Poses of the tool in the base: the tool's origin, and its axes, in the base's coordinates. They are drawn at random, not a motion.
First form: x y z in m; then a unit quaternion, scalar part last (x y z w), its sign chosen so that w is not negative.
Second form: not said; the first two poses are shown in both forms.
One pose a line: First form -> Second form
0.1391 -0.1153 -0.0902 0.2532 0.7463 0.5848 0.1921 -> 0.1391 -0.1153 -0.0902 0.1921 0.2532 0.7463 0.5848
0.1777 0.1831 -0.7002 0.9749 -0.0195 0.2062 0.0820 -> 0.1777 0.1831 -0.7002 0.0820 0.9749 -0.0195 0.2062
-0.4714 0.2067 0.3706 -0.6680 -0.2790 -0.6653 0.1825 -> -0.4714 0.2067 0.3706 0.1825 -0.6680 -0.2790 -0.6653
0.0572 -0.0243 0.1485 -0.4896 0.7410 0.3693 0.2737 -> 0.0572 -0.0243 0.1485 0.2737 -0.4896 0.7410 0.3693
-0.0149 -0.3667 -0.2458 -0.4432 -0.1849 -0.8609 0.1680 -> -0.0149 -0.3667 -0.2458 0.1680 -0.4432 -0.1849 -0.8609
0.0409 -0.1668 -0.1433 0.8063 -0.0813 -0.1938 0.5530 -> 0.0409 -0.1668 -0.1433 0.5530 0.8063 -0.0813 -0.1938
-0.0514 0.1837 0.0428 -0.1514 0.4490 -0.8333 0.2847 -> -0.0514 0.1837 0.0428 0.2847 -0.1514 0.4490 -0.8333
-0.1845 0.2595 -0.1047 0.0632 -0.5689 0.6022 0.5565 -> -0.1845 0.2595 -0.1047 0.5565 0.0632 -0.5689 0.6022
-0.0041 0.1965 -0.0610 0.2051 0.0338 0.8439 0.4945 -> -0.0041 0.1965 -0.0610 0.4945 0.2051 0.0338 0.8439
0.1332 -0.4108 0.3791 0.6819 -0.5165 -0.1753 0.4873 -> 0.1332 -0.4108 0.3791 0.4873 0.6819 -0.5165 -0.1753
